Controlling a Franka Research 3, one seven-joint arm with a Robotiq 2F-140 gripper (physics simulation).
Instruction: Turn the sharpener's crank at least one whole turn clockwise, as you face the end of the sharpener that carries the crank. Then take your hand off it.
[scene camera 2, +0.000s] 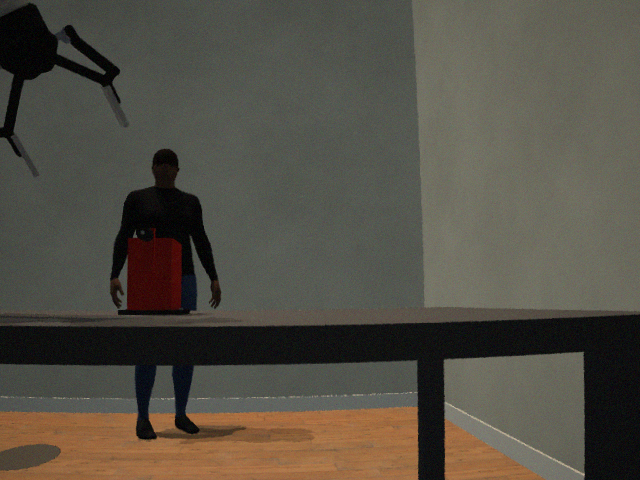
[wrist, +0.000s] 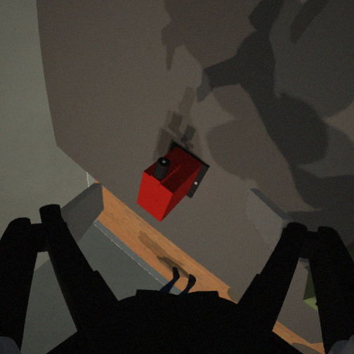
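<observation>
The red sharpener (scene camera 2: 154, 276) (wrist: 156, 196) stands upright on a dark base plate on the table. Its crank has a black knob (scene camera 2: 145, 234) (wrist: 161, 169) at the top of the red body, beside a thin red arm. In the scene view the knob is at the top left of the body, level with or slightly above its top edge. My gripper (scene camera 2: 81, 150) (wrist: 175, 199) is wide open and empty. It hangs well above the sharpener, up and to the left in the scene view. In the wrist view the sharpener shows between the spread fingers, farther down, and nothing touches it.
The table (scene camera 2: 310, 343) (wrist: 110, 100) carries shadows of the arm. A person (scene camera 2: 164, 211) (wrist: 189, 284) in a black top stands on the wooden floor beyond the table. Part of a green object (wrist: 311, 301) shows at the lower right of the wrist view. Walls stand behind and right.
</observation>
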